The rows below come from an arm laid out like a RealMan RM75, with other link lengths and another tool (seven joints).
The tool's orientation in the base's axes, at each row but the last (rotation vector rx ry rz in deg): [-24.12, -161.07, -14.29]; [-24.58, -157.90, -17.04]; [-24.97, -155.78, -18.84]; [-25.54, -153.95, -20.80]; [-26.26, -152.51, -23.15]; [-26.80, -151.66, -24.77]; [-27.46, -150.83, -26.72]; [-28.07, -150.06, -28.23]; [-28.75, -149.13, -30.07]
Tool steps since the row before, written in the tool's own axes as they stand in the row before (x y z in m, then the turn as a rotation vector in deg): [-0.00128, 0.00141, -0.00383, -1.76, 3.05, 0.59]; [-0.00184, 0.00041, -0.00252, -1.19, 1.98, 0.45]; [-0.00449, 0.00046, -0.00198, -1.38, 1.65, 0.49]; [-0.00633, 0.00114, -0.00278, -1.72, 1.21, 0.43]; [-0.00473, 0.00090, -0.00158, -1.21, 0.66, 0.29]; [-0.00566, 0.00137, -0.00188, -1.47, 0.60, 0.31]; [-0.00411, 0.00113, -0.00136, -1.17, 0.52, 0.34]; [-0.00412, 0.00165, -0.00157, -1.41, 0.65, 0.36]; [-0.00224, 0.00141, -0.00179, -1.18, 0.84, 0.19]
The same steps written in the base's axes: [0.00258, 0.00019, 0.00340, 2.41, 2.54, -0.71]; [0.00253, -0.00073, 0.00173, 1.58, 1.65, -0.54]; [0.00476, -0.00128, 0.00012, 1.63, 1.31, -0.70]; [0.00686, -0.00143, 0.00005, 1.79, 0.80, -0.87]; [0.00496, -0.00093, -0.00049, 1.19, 0.39, -0.64]; [0.00602, -0.00090, -0.00060, 1.38, 0.28, -0.79]; [0.00441, -0.00058, -0.00044, 1.09, 0.29, -0.70]; [0.00470, -0.00026, -0.00017, 1.34, 0.35, -0.79]; [0.00309, -0.00014, 0.00081, 1.28, 0.50, -0.49]
